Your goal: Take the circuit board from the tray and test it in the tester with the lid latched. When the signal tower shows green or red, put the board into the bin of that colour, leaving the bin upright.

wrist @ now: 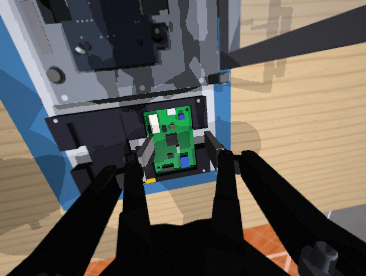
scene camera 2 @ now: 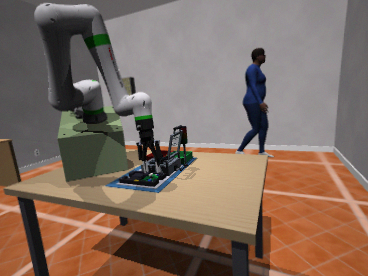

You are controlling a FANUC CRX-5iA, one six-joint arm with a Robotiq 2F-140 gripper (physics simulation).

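Seen in the pictures: gripper, fingertip midpoint: (wrist: 179,143) (scene camera 2: 152,172); arm's base, link origin: (scene camera 2: 95,118).
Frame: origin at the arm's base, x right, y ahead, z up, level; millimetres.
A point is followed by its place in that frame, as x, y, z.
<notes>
The green circuit board (scene camera 2: 151,177) {216, 461, -318} (wrist: 172,140) {215, 460, -318} lies in the right-hand pocket of the black tray (scene camera 2: 131,178) {225, 346, -323} (wrist: 102,132) {172, 363, -323}. My gripper (scene camera 2: 152,171) {210, 469, -290} (wrist: 179,143) {210, 469, -290} is partly open and points down over the tray, with one fingertip on each long side of the board and nothing held. The left fingertip overlaps the board's edge in the wrist view; whether it touches cannot be told. The grey tester (scene camera 2: 172,164) {91, 544, -287} (wrist: 185,60) {113, 502, -281} stands beside the tray. Its lid (scene camera 2: 175,141) {79, 570, -151} (wrist: 300,38) {127, 543, -180} is raised. The signal tower (scene camera 2: 184,134) {-17, 601, -130} shows no clear lit colour.
The red bin (scene camera 2: 157,154) is partly hidden behind the gripper, and the green bin (scene camera 2: 189,156) {-155, 587, -313} stands beyond the tester. A blue mat (scene camera 2: 159,189) {310, 543, -339} (wrist: 225,125) {225, 558, -339} lies under the fixtures on the wooden table (scene camera 2: 220,200) {379, 845, -340}. A person (scene camera 2: 255,100) in blue is behind the table.
</notes>
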